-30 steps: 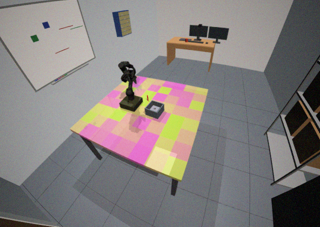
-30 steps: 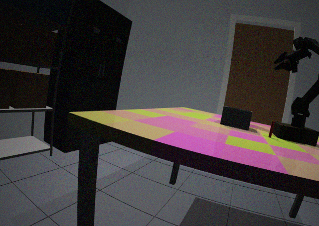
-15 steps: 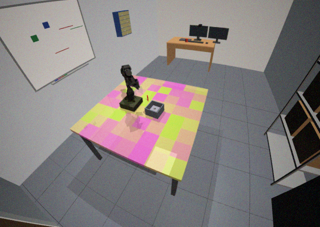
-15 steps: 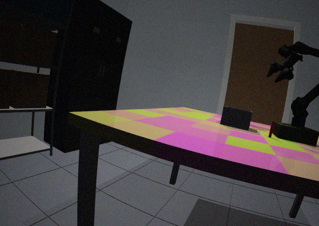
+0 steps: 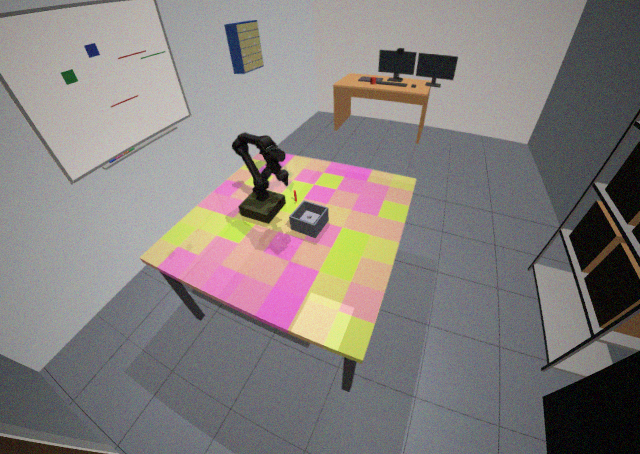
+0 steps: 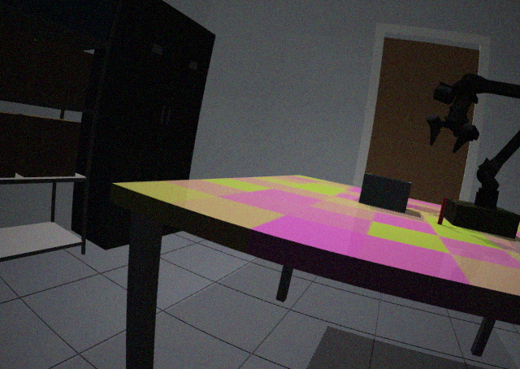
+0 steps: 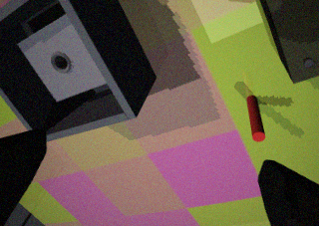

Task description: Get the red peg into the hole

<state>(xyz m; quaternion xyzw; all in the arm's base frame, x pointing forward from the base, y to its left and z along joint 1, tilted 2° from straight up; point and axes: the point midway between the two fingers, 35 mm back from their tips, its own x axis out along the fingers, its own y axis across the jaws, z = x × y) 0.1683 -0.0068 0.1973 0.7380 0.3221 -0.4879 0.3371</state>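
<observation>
The red peg is 190 mm below my gripper tip, 130 mm to the left of it and 30 mm behind it. Round my gripper tip: grey box: 200 mm below, 160 mm ahead, 30 mm to the right.
</observation>
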